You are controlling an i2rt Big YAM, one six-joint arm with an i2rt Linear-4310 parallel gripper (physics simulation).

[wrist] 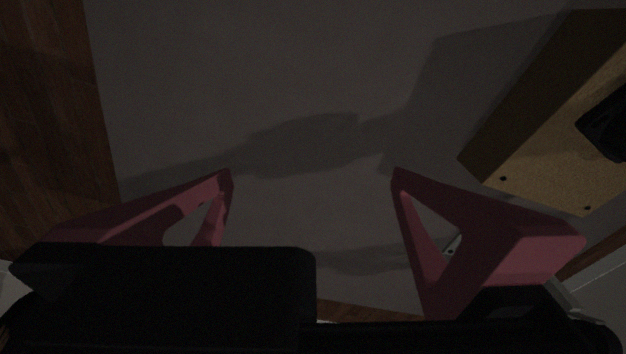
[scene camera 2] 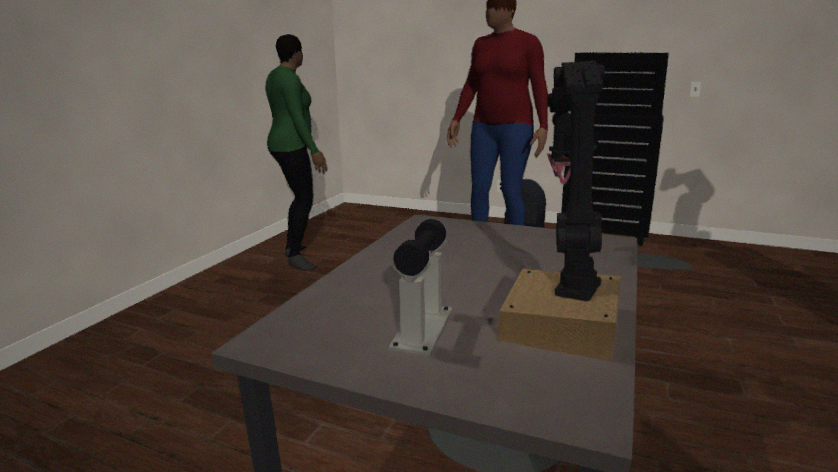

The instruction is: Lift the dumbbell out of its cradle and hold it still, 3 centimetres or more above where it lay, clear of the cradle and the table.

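Frame: origin at the arm's base, x ahead, y left, z up, level; centimetres.
Seen in the pictures: gripper, fingertip midpoint: point(wrist: 311, 176) point(scene camera 2: 560, 180); arm's base, origin of the base link: point(wrist: 624, 119) point(scene camera 2: 578, 289).
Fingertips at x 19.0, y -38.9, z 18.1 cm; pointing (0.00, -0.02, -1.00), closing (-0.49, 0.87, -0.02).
Pixels of each thing's top centre, then the offset from my fingertips to it. "spot": a spot on its surface instead. Level surfaces: height alone.
- black dumbbell, middle of its top: point(scene camera 2: 421, 230) dx +12.6, dy +61.8, dz -1.6 cm
- pale cradle, middle of its top: point(scene camera 2: 421, 251) dx +12.6, dy +61.8, dz -6.7 cm
- cradle's base, surface spot: point(wrist: 451, 249) spot: dx +18.5, dy +52.6, dz -26.6 cm
- grey table, its level: dz -27.5 cm
A black dumbbell point(scene camera 2: 423, 242) with two round heads lies across the tops of the two posts of a pale cradle point(scene camera 2: 412, 313), left of the arm on the table. In the wrist view a corner of a pale plate with a dark screw, likely the cradle's base point(wrist: 451, 249), shows through the opening of the right finger; the dumbbell cannot be made out there. My gripper point(scene camera 2: 561, 170) point(wrist: 311, 176) has pink fingers, wide open and empty. It hangs high above the table, beyond the dumbbell and to its right in the scene view, pointing down, well apart from dumbbell and cradle.
The grey table point(scene camera 2: 328, 328) point(wrist: 250, 65) bears a wooden block point(scene camera 2: 557, 334) point(wrist: 545, 175) under the arm's base. A person in red point(scene camera 2: 507, 76) stands behind the table, one in green point(scene camera 2: 287, 111) at the left. A black drawer cabinet point(scene camera 2: 630, 134) stands by the wall.
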